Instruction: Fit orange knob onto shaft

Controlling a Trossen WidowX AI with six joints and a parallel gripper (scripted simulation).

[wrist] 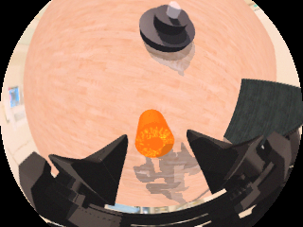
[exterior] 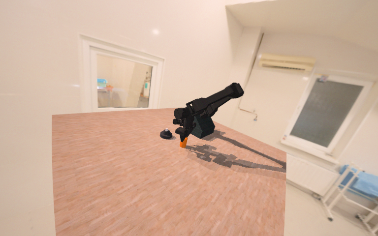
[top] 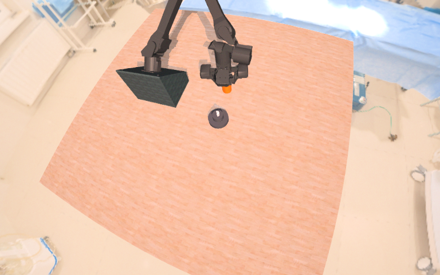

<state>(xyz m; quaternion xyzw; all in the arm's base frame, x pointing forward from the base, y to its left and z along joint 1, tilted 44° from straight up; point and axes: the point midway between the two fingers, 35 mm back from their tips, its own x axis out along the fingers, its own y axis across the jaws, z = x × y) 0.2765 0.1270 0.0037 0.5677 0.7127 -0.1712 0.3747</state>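
My gripper tip is now right at the orange knob. The rest, counted from my gripper tip: pedestal (15 cm to the right, 3 cm ahead, 2 cm below).
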